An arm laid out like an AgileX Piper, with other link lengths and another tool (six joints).
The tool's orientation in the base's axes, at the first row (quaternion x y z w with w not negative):
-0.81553, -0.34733, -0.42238, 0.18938
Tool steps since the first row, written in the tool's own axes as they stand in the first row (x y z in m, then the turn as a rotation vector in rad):
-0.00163, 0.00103, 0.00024, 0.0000, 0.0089, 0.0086
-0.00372, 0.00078, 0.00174, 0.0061, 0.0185, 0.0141
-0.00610, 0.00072, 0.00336, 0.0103, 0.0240, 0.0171
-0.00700, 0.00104, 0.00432, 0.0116, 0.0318, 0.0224
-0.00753, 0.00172, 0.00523, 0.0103, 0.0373, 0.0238
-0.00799, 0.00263, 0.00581, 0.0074, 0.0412, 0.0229
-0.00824, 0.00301, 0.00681, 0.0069, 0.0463, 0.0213
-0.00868, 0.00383, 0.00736, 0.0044, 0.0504, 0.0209
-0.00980, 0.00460, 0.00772, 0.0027, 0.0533, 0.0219
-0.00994, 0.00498, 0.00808, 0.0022, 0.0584, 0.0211
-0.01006, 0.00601, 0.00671, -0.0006, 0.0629, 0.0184
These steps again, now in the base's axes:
0.00023, -0.00123, -0.00149, 0.0113, -0.0009, -0.0051
0.00004, -0.00100, -0.00406, 0.0238, -0.0017, -0.0033
-0.00006, -0.00095, -0.00694, 0.0311, -0.0020, -0.0017
0.00035, -0.00096, -0.00823, 0.0403, -0.0036, -0.0038
0.00114, -0.00109, -0.00919, 0.0445, -0.0071, -0.0057
0.00194, -0.00156, -0.00992, 0.0457, -0.0115, -0.0077
0.00267, -0.00132, -0.01070, 0.0483, -0.0162, -0.0072
0.00340, -0.00173, -0.01139, 0.0500, -0.0202, -0.0091
0.00371, -0.00249, -0.01252, 0.0520, -0.0223, -0.0111
0.00413, -0.00260, -0.01285, 0.0551, -0.0265, -0.0112
0.00406, -0.00418, -0.01218, 0.0557, -0.0324, -0.0120

